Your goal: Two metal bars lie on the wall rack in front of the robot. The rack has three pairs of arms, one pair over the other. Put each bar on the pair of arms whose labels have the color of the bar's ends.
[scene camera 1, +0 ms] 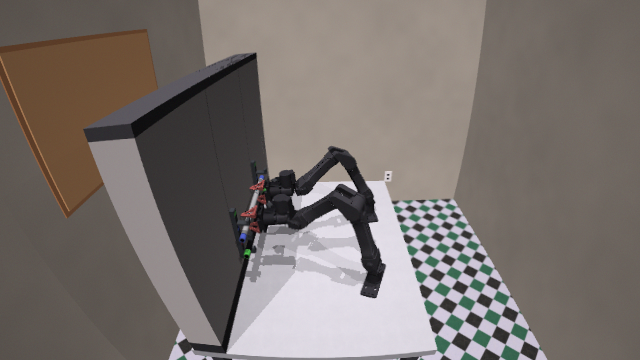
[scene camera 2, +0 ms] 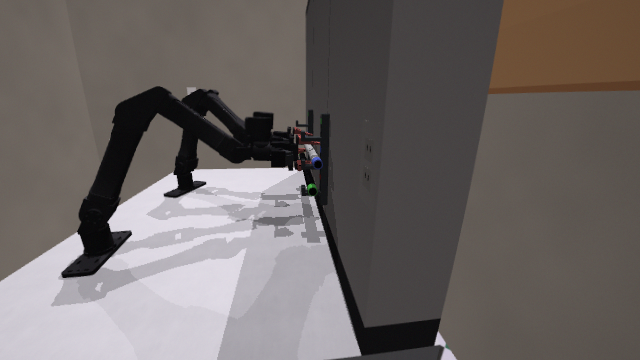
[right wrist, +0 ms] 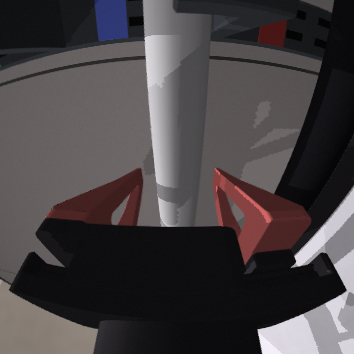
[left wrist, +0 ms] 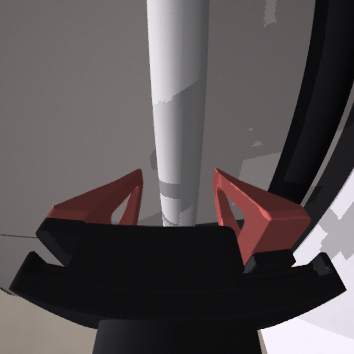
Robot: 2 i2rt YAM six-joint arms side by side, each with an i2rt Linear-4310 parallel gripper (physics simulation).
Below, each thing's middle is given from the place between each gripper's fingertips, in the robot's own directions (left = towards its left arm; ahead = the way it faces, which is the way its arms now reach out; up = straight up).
I see my right gripper 40 mm past the blue-ended bar (right wrist: 177,47) and 90 mm to the right of it.
Right now my left hand is 10 mm past the blue-ended bar and 120 mm to the left of it.
